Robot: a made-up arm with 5 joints.
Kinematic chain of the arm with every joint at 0, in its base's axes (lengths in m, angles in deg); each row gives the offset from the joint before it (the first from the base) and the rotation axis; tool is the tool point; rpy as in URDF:
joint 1: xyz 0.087 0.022 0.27 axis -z
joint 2: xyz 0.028 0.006 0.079 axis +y
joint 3: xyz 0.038 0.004 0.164 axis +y
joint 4: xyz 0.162 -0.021 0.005 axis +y
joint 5: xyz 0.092 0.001 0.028 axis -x
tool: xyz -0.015 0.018 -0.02 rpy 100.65 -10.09 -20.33
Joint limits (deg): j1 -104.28..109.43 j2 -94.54..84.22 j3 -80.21..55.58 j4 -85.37..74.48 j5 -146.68..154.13
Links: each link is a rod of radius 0.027 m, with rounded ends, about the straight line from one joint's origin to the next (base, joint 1, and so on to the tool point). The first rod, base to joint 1, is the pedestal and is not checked.
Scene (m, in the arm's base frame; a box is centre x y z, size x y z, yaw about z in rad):
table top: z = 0
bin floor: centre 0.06 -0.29 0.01 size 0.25 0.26 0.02 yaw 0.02
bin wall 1: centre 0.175 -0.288 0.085 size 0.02 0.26 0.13 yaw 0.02
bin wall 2: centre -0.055 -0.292 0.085 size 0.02 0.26 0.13 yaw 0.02
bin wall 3: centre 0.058 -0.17 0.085 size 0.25 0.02 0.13 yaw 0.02
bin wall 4: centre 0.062 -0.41 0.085 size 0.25 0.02 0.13 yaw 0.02
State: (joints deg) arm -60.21 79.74 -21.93 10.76 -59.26
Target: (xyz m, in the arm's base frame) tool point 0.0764 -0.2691 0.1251
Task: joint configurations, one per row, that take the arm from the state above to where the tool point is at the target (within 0.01 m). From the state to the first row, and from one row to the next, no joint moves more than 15 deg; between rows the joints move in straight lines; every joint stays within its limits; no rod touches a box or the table.
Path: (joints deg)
1: -45.64 79.29 -25.38 11.20 -61.43
2: -31.07 78.83 -28.83 11.65 -63.59
3: -16.50 78.38 -32.28 12.09 -65.76
4: -1.93 77.93 -35.73 12.53 -67.92
5: 12.65 77.47 -39.18 12.98 -70.09
6: 27.22 77.02 -42.63 13.42 -72.26
7: 40.85 70.28 -30.74 15.62 -68.44
8: 54.49 63.53 -18.85 17.81 -64.63
9: 68.12 56.79 -6.96 20.01 -60.82
10: 81.76 50.05 4.93 22.20 -57.00
11: 95.39 43.30 16.82 24.40 -53.19
12: 95.37 54.21 9.58 21.49 -55.08
13: 95.34 65.11 2.34 18.58 -56.98
14: 95.32 76.01 -4.89 15.66 -58.87

